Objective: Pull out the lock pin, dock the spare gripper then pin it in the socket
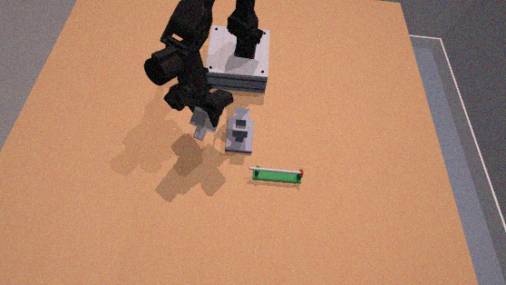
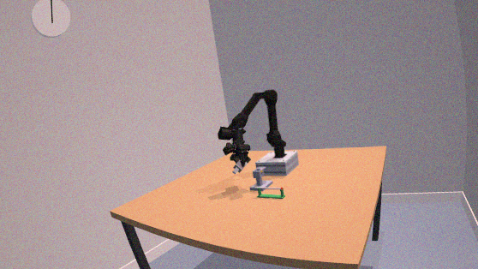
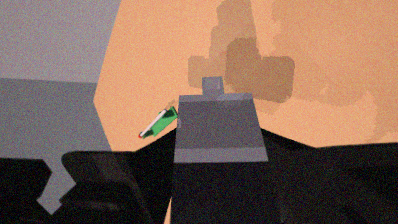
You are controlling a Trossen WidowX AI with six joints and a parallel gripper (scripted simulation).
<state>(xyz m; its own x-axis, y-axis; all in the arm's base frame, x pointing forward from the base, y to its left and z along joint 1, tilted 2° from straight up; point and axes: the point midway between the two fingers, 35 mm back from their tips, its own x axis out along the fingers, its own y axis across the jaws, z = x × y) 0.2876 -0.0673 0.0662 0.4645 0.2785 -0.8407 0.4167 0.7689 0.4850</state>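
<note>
Right now the spare gripper is 10 mm to the right of my gripper tip and 10 mm above it. The rest, counted from my gripper tip: green mount (210 mm to the left, 90 mm below, 70 mm ahead).
</note>
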